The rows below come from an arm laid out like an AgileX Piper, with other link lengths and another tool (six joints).
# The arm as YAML. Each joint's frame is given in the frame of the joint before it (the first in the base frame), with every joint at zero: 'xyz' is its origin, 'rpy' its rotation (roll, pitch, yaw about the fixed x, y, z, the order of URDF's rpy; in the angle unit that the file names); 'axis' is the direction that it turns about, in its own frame. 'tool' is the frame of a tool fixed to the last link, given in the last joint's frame.
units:
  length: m
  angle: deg
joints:
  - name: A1
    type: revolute
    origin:
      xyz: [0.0, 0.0, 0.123]
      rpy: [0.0, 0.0, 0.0]
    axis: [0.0, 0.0, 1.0]
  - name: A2
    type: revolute
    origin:
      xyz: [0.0, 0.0, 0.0]
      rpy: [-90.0, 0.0, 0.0]
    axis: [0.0, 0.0, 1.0]
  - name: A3
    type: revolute
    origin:
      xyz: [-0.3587, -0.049, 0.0]
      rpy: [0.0, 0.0, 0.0]
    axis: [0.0, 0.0, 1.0]
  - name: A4
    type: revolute
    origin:
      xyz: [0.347, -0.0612, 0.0]
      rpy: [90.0, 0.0, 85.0]
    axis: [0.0, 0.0, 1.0]
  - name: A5
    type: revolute
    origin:
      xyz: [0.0, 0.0, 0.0]
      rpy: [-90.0, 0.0, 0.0]
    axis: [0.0, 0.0, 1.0]
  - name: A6
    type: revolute
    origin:
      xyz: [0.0, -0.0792, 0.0]
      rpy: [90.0, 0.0, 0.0]
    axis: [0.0, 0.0, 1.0]
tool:
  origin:
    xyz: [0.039, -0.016, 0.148]
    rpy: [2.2, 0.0, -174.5]
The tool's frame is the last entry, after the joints.
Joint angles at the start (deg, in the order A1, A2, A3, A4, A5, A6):
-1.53, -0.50, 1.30, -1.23, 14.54, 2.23
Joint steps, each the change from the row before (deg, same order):
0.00, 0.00, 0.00, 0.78, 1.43, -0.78
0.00, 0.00, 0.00, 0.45, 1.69, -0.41
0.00, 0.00, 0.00, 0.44, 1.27, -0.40
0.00, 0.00, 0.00, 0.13, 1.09, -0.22
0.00, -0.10, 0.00, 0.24, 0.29, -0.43
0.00, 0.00, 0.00, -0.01, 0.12, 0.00
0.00, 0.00, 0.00, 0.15, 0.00, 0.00
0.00, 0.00, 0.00, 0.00, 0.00, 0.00
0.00, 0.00, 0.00, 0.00, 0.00, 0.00
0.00, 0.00, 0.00, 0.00, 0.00, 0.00
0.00, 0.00, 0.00, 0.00, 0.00, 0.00
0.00, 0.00, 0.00, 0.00, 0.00, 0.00
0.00, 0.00, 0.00, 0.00, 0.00, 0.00
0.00, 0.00, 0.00, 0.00, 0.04, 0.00
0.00, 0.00, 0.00, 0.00, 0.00, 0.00
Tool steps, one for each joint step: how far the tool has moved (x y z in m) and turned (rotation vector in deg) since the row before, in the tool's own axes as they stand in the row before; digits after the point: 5 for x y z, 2 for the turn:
-0.00571, -0.00010, -0.00100, 0.02, -1.44, 0.03
-0.00671, 0.00021, -0.00123, -0.07, -1.69, 0.09
-0.00506, -0.00003, -0.00089, 0.00, -1.28, 0.07
-0.00428, 0.00032, -0.00079, -0.07, -1.09, -0.06
-0.00078, -0.00012, -0.00027, 0.06, -0.21, -0.20
-0.00047, 0.00006, -0.00009, -0.01, -0.12, 0.00
-0.00007, -0.00030, 0.00003, 0.05, 0.00, 0.14
0.00000, 0.00000, 0.00000, 0.00, 0.00, 0.00
0.00000, 0.00000, 0.00000, 0.00, 0.00, 0.00
0.00000, 0.00000, 0.00000, 0.00, 0.00, 0.00
0.00000, 0.00000, 0.00000, 0.00, 0.00, 0.00
0.00000, 0.00000, 0.00000, 0.00, 0.00, 0.00
0.00000, 0.00000, 0.00000, 0.00, 0.00, 0.00
-0.00016, 0.00001, -0.00003, 0.00, -0.04, 0.00
0.00000, 0.00000, 0.00000, 0.00, 0.00, 0.00

